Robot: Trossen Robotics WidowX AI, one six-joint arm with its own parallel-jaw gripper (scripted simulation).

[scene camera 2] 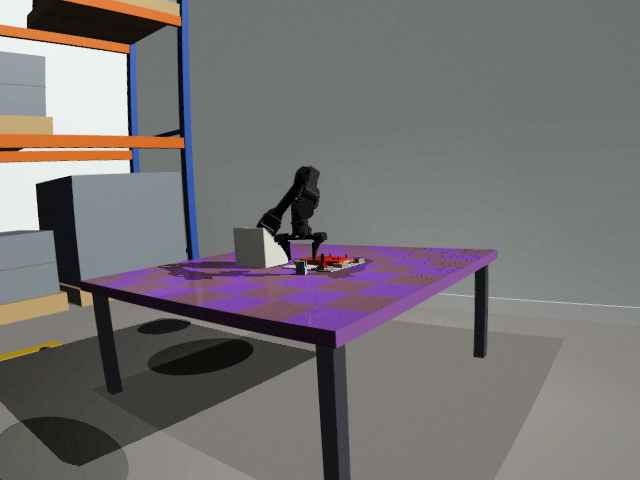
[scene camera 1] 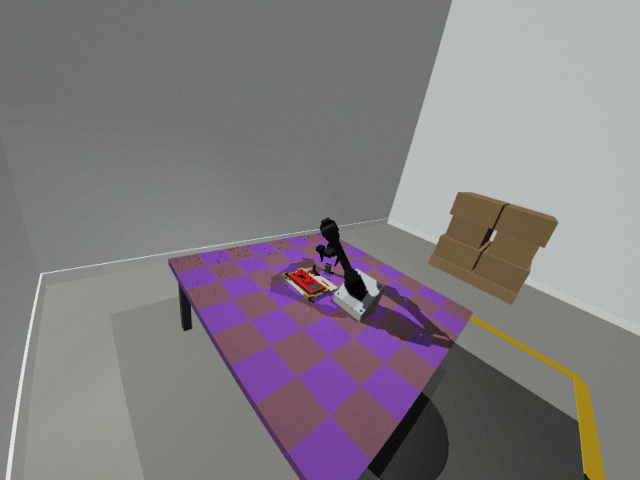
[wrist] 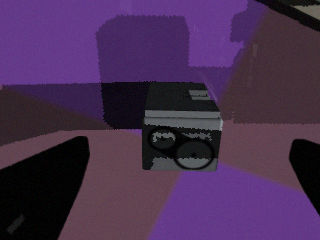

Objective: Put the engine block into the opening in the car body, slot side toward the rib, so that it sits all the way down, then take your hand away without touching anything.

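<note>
An engine block is visible. My gripper, which also appears in the wrist view, is open and holds nothing.
</note>
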